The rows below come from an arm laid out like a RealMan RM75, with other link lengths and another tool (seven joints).
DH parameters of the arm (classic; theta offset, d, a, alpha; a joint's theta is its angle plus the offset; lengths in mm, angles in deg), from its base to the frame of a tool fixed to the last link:
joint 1: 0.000 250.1 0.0 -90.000
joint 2: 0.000 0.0 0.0 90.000
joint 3: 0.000 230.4 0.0 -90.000
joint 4: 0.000 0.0 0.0 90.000
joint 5: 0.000 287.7 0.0 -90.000
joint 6: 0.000 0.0 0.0 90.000
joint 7: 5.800 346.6 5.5 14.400
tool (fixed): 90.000 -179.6 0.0 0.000
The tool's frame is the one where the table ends.
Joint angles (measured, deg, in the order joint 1, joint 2, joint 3, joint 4, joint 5, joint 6, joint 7), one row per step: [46.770, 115.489, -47.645, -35.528, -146.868, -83.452, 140.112]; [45.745, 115.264, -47.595, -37.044, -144.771, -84.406, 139.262]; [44.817, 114.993, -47.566, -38.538, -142.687, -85.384, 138.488]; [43.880, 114.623, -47.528, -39.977, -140.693, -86.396, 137.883]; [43.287, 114.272, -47.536, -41.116, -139.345, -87.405, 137.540]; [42.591, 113.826, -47.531, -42.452, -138.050, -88.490, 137.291]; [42.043, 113.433, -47.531, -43.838, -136.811, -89.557, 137.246]
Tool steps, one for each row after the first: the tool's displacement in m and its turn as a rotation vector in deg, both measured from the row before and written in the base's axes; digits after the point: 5 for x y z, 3 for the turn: [-0.00226, 0.00010, 0.00789, 0.867, 1.742, 0.705]; [-0.00278, 0.00023, 0.00829, 0.865, 1.665, 0.805]; [-0.00210, 0.00001, 0.00900, 0.864, 1.519, 0.667]; [-0.00217, -0.00026, 0.00747, 0.438, 0.971, 0.587]; [-0.00159, -0.00031, 0.00893, 0.551, 0.814, 0.561]; [-0.00290, 0.00004, 0.00864, 0.537, 0.776, 0.587]
